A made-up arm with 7 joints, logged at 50 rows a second.
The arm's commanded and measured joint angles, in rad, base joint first. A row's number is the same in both.
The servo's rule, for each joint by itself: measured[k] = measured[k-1] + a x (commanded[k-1-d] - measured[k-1]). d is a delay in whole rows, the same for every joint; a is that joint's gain. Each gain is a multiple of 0.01, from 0.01 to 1. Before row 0 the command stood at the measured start. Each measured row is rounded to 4 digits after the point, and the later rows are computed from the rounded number. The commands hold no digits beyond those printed.
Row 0, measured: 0.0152, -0.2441, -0.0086, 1.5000, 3.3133, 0.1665, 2.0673
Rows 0 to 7, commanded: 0.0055, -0.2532, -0.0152, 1.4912, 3.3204, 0.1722, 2.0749; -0.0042, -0.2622, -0.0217, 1.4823, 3.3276, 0.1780, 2.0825; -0.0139, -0.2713, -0.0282, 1.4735, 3.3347, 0.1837, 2.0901; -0.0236, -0.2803, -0.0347, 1.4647, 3.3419, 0.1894, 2.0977; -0.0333, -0.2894, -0.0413, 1.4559, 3.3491, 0.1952, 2.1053; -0.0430, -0.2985, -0.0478, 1.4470, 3.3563, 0.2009, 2.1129; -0.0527, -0.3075, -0.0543, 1.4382, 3.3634, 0.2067, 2.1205; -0.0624, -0.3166, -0.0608, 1.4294, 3.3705, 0.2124, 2.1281
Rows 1 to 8, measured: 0.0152, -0.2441, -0.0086, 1.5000, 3.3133, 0.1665, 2.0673; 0.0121, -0.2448, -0.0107, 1.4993, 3.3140, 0.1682, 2.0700; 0.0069, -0.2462, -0.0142, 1.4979, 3.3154, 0.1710, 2.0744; 0.0002, -0.2482, -0.0187, 1.4959, 3.3173, 0.1747, 2.0799; -0.0074, -0.2508, -0.0238, 1.4934, 3.3198, 0.1790, 2.0861; -0.0157, -0.2539, -0.0294, 1.4904, 3.3227, 0.1837, 2.0928; -0.0244, -0.2575, -0.0353, 1.4869, 3.3261, 0.1887, 2.0998; -0.0335, -0.2615, -0.0414, 1.4830, 3.3298, 0.1939, 2.1070
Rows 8 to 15, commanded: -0.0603, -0.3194, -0.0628, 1.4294, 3.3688, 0.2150, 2.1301; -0.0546, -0.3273, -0.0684, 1.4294, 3.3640, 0.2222, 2.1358; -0.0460, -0.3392, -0.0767, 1.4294, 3.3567, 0.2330, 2.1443; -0.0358, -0.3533, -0.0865, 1.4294, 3.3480, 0.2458, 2.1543; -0.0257, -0.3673, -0.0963, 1.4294, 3.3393, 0.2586, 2.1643; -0.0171, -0.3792, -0.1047, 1.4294, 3.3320, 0.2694, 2.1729; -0.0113, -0.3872, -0.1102, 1.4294, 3.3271, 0.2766, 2.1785; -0.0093, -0.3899, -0.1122, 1.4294, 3.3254, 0.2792, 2.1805
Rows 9 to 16, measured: -0.0427, -0.2659, -0.0476, 1.4787, 3.3339, 0.1993, 2.1144; -0.0483, -0.2702, -0.0525, 1.4748, 3.3374, 0.2039, 2.1199; -0.0503, -0.2748, -0.0576, 1.4712, 3.3401, 0.2092, 2.1255; -0.0489, -0.2800, -0.0637, 1.4679, 3.3418, 0.2161, 2.1321; -0.0447, -0.2859, -0.0710, 1.4648, 3.3424, 0.2247, 2.1399; -0.0386, -0.2924, -0.0791, 1.4620, 3.3421, 0.2345, 2.1484; -0.0317, -0.2993, -0.0873, 1.4594, 3.3411, 0.2446, 2.1570; -0.0252, -0.3063, -0.0946, 1.4570, 3.3397, 0.2539, 2.1645
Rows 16 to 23, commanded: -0.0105, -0.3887, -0.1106, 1.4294, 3.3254, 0.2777, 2.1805; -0.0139, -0.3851, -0.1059, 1.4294, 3.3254, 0.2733, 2.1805; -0.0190, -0.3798, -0.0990, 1.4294, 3.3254, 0.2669, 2.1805; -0.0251, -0.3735, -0.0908, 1.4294, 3.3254, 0.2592, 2.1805; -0.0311, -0.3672, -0.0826, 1.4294, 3.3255, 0.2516, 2.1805; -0.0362, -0.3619, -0.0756, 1.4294, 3.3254, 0.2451, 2.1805; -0.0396, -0.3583, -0.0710, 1.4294, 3.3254, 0.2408, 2.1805; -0.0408, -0.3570, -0.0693, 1.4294, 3.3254, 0.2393, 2.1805
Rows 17 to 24, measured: -0.0201, -0.3130, -0.1002, 1.4548, 3.3383, 0.2612, 2.1701; -0.0170, -0.3191, -0.1035, 1.4528, 3.3370, 0.2660, 2.1737; -0.0160, -0.3244, -0.1043, 1.4509, 3.3358, 0.2681, 2.1761; -0.0170, -0.3288, -0.1026, 1.4492, 3.3348, 0.2678, 2.1776; -0.0196, -0.3324, -0.0988, 1.4476, 3.3339, 0.2653, 2.1786; -0.0233, -0.3352, -0.0936, 1.4461, 3.3331, 0.2613, 2.1793; -0.0274, -0.3373, -0.0878, 1.4448, 3.3323, 0.2566, 2.1797; -0.0313, -0.3390, -0.0824, 1.4436, 3.3316, 0.2520, 2.1800
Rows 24 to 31, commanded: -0.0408, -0.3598, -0.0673, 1.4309, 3.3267, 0.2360, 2.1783; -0.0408, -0.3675, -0.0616, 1.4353, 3.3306, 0.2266, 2.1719; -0.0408, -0.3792, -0.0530, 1.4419, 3.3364, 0.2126, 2.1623; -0.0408, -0.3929, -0.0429, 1.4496, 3.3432, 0.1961, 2.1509; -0.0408, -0.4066, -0.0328, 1.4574, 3.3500, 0.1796, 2.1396; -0.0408, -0.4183, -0.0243, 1.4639, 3.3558, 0.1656, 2.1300; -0.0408, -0.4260, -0.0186, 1.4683, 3.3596, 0.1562, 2.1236; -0.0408, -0.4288, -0.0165, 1.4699, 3.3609, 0.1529, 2.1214
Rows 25 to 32, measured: -0.0343, -0.3404, -0.0782, 1.4425, 3.3310, 0.2483, 2.1802; -0.0364, -0.3420, -0.0747, 1.4416, 3.3306, 0.2447, 2.1795; -0.0378, -0.3440, -0.0705, 1.4411, 3.3306, 0.2395, 2.1768; -0.0388, -0.3468, -0.0649, 1.4412, 3.3312, 0.2317, 2.1717; -0.0394, -0.3505, -0.0579, 1.4419, 3.3324, 0.2214, 2.1644; -0.0398, -0.3550, -0.0499, 1.4431, 3.3342, 0.2093, 2.1557; -0.0401, -0.3601, -0.0417, 1.4448, 3.3364, 0.1966, 2.1467; -0.0403, -0.3654, -0.0343, 1.4467, 3.3387, 0.1849, 2.1386
